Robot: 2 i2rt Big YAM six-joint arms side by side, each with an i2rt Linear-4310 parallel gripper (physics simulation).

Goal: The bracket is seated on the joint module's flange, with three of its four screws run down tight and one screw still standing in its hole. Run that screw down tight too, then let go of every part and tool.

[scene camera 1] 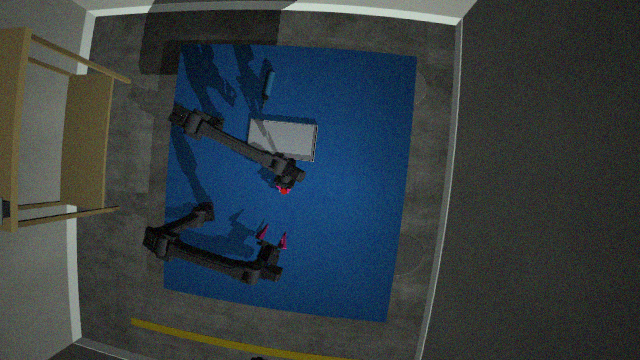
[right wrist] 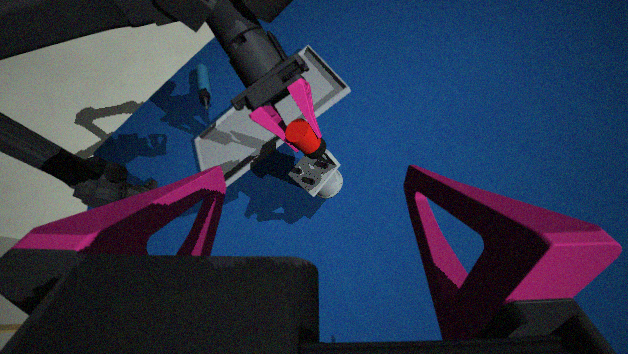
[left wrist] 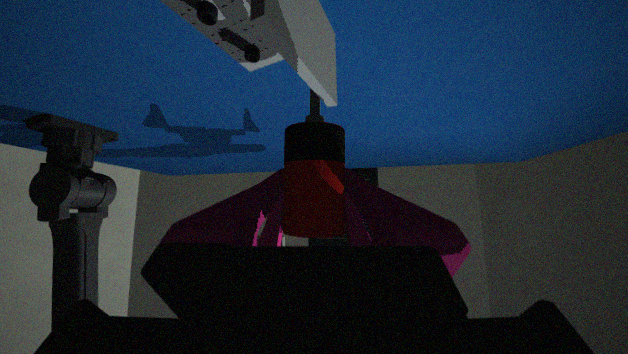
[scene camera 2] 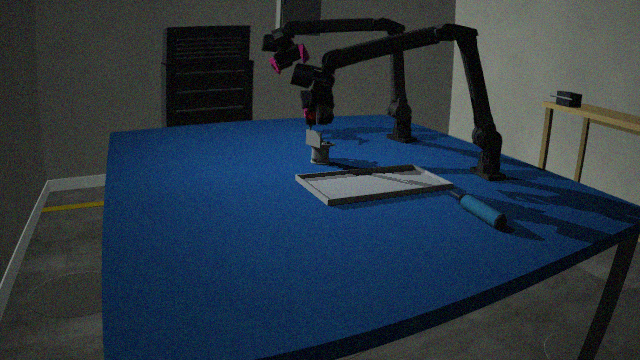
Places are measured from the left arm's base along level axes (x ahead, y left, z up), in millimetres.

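Pixels of known places: left gripper, fingertip midpoint: (scene camera 1: 285,191) (right wrist: 309,144) (left wrist: 314,177) (scene camera 2: 310,116); right gripper, fingertip midpoint: (scene camera 1: 277,228) (right wrist: 314,175) (scene camera 2: 291,67); left arm's base at its link origin: (scene camera 1: 216,127) (scene camera 2: 487,175); right arm's base at its link origin: (scene camera 1: 207,211) (left wrist: 76,127) (scene camera 2: 401,139).
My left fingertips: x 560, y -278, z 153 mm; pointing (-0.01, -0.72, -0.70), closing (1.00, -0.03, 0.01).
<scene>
For each thing: its top centre in the pictures, then the offset to it from my left fingertips. Level surfaces: height alone.
- red-and-black screwdriver at its top centre: (left wrist: 315,234) (right wrist: 296,127) (scene camera 2: 311,107) dx +1, dy +9, dz +33 mm
- pale round joint module at its top centre: (right wrist: 313,169) (scene camera 2: 320,143) dx -32, dy +24, dz -89 mm
- pale shallow tray at its top centre: (right wrist: 259,116) (scene camera 2: 376,179) (scene camera 1: 281,139) dx -119, dy +283, dz -137 mm
- blue table top at its surface level: dz -153 mm
- blue-handled tool at its top centre: (scene camera 2: 476,199) (right wrist: 199,82) (scene camera 1: 266,88) dx -275, dy +568, dz -112 mm
My left gripper (scene camera 1: 283,188) (scene camera 2: 309,116) is shut on a red-and-black screwdriver (left wrist: 314,200) (right wrist: 302,135), held upright, shaft down over the bracket. The grey bracket (scene camera 2: 314,138) (left wrist: 314,45) (right wrist: 314,173) sits on the pale round joint module (scene camera 2: 320,155) (right wrist: 331,186). In the left wrist view the shaft passes behind the bracket's upright plate, so its tip is hidden. Dark screw heads (left wrist: 252,53) (right wrist: 307,180) show on the bracket; which screw stands proud I cannot tell. My right gripper (scene camera 1: 275,231) (scene camera 2: 288,58) (right wrist: 314,175) is open and empty, raised away from the bracket.
A pale shallow tray (scene camera 1: 315,145) (scene camera 2: 390,198) (right wrist: 336,101) lies beside the module on the blue table top (scene camera 1: 350,200). A blue-handled tool (scene camera 1: 270,84) (scene camera 2: 482,211) (right wrist: 202,77) lies past the tray, its shaft pointing towards the tray.
</scene>
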